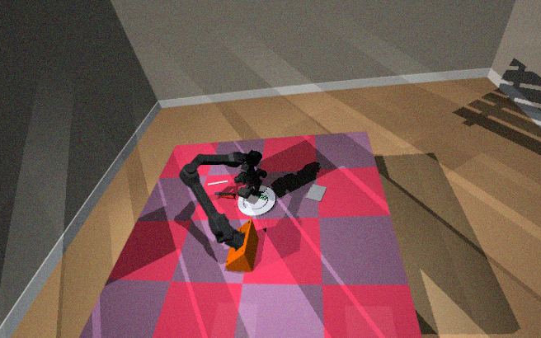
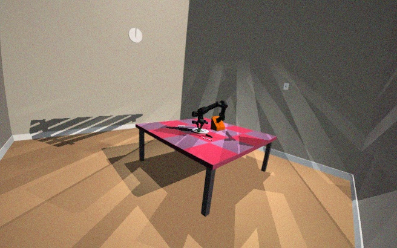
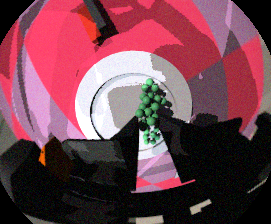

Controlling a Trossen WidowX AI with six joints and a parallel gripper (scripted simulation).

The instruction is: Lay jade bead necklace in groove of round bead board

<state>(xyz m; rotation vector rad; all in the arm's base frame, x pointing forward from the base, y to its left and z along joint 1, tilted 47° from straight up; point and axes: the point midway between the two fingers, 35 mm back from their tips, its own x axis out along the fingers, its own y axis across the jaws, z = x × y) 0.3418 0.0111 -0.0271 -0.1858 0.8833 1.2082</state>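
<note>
Now: the round white bead board 2 cm below my gripper tip and 2 cm behind it. Also, from my gripper tip: red-handled tool: 17 cm to the left, 2 cm below, 2 cm ahead; then flat grey pad: 31 cm to the right, 3 cm below, 1 cm ahead; then thin white rod: 24 cm to the left, 13 cm ahead, 3 cm below.
</note>
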